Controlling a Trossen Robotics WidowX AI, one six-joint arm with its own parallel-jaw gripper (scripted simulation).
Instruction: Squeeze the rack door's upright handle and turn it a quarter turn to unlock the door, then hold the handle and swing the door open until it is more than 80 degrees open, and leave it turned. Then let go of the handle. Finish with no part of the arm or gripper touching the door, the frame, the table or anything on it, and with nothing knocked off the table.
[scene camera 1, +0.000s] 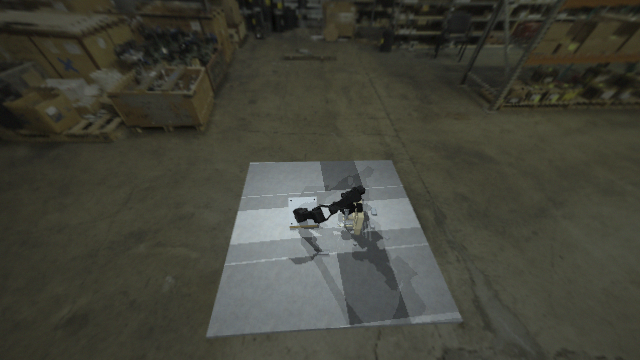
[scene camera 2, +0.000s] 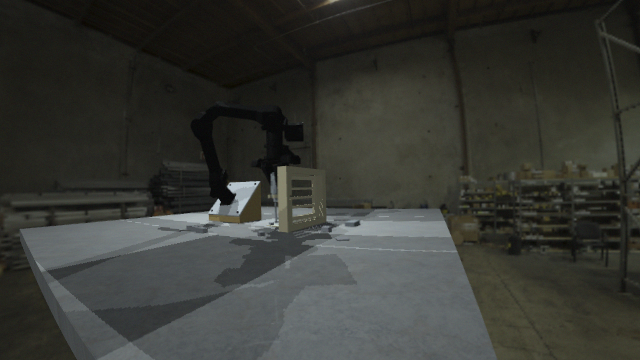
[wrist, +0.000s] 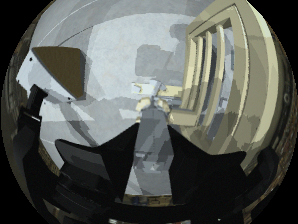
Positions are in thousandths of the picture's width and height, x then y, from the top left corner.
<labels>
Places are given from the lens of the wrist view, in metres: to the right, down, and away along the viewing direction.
my gripper (wrist: 512, 569): 0.00, 0.01, 0.10
slatted rack door (wrist: 619, 516): 0.04, 0.00, 0.13
</labels>
